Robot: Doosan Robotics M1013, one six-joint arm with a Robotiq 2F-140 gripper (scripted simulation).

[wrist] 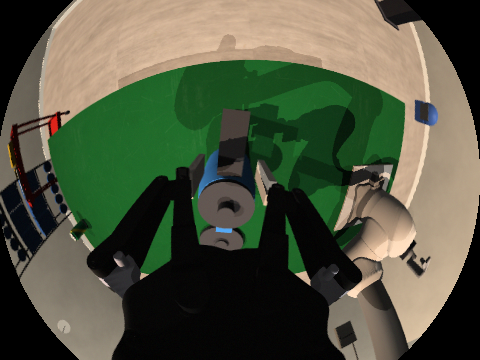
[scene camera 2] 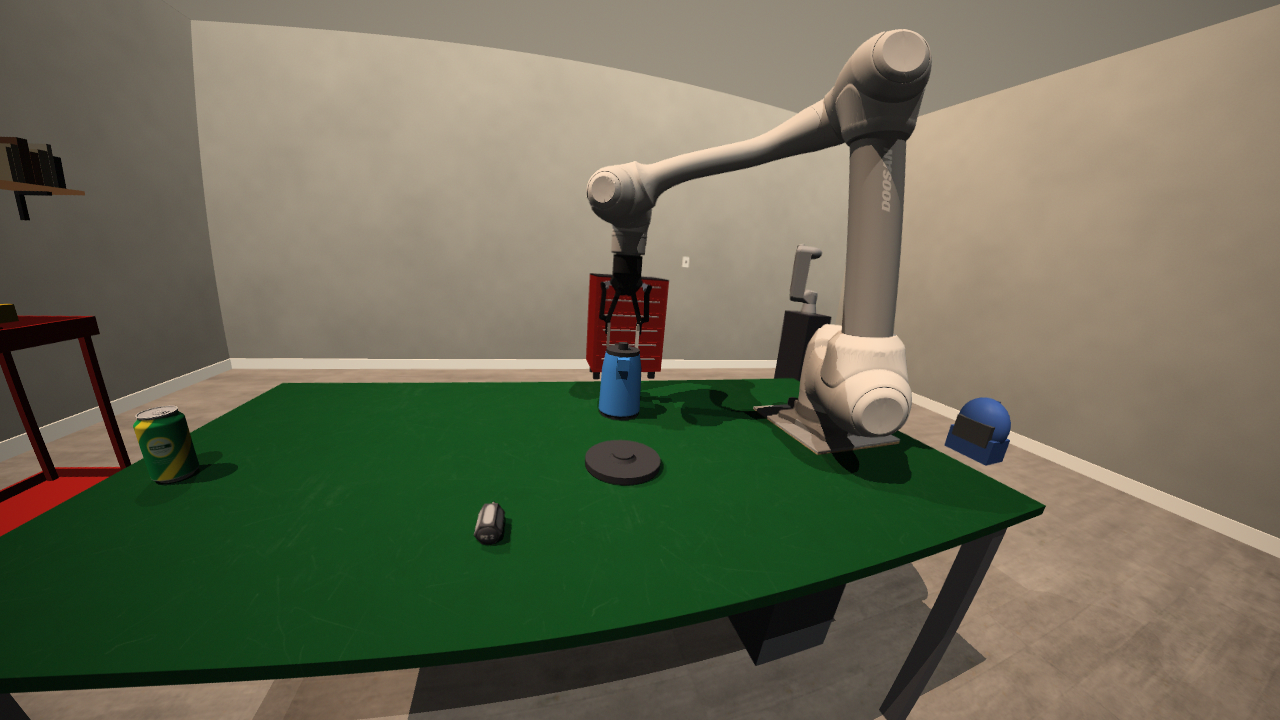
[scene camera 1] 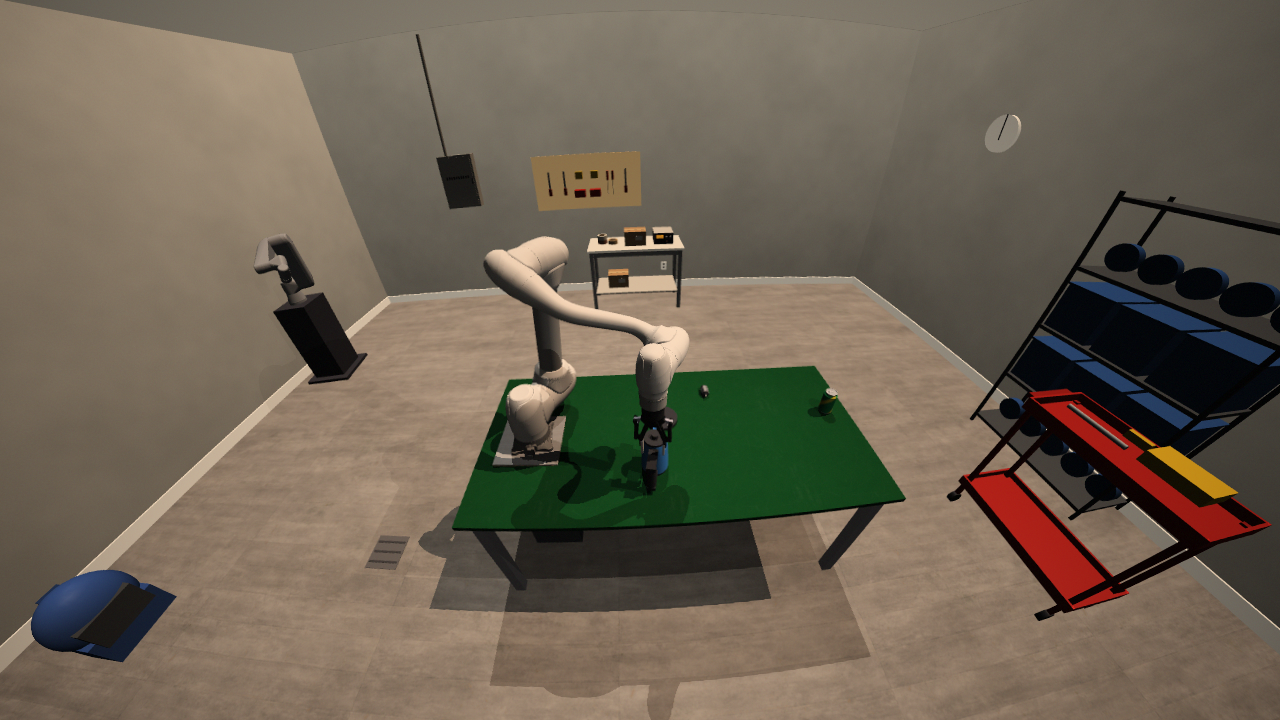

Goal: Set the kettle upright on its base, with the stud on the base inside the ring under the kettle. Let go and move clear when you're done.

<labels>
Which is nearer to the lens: the blue kettle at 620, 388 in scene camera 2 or the dark round base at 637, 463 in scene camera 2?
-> The dark round base.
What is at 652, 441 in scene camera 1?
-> A blue kettle.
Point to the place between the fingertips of my gripper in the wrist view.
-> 230, 166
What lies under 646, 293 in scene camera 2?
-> My gripper.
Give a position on a dark round base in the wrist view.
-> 230, 241
</labels>
